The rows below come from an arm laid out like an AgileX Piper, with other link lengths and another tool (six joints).
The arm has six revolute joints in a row. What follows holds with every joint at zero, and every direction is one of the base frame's. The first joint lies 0.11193 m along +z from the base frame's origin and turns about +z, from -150.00 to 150.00 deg. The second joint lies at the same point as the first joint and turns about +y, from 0.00 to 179.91 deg. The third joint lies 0.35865 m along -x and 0.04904 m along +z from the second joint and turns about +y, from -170.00 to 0.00 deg. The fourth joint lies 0.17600 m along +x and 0.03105 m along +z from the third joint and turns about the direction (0.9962, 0, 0.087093), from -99.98 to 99.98 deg. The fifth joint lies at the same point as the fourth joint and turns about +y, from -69.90 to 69.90 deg. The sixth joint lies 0.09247 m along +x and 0.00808 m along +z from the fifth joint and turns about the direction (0.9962, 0, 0.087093), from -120.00 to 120.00 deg. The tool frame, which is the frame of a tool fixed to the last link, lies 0.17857 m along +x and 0.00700 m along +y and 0.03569 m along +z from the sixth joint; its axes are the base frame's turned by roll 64.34, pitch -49.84 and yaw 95.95 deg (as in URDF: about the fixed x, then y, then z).
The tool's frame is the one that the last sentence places.
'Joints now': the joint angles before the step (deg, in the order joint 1, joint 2, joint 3, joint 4, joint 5, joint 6). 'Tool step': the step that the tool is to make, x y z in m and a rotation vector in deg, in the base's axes. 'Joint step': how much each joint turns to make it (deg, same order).
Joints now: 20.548 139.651 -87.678 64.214 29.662 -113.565
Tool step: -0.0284 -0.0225 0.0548 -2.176 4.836 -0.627
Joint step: -1.174 -8.779 0.002 -17.967 8.253 20.696
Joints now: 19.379 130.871 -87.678 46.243 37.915 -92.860
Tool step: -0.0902 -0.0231 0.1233 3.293 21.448 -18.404
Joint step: -0.430 -18.518 -0.015 -11.119 22.517 43.322
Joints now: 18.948 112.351 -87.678 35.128 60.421 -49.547
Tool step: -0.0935 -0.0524 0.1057 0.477 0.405 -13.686
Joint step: 0.008 -24.138 5.488 -6.999 9.095 23.495
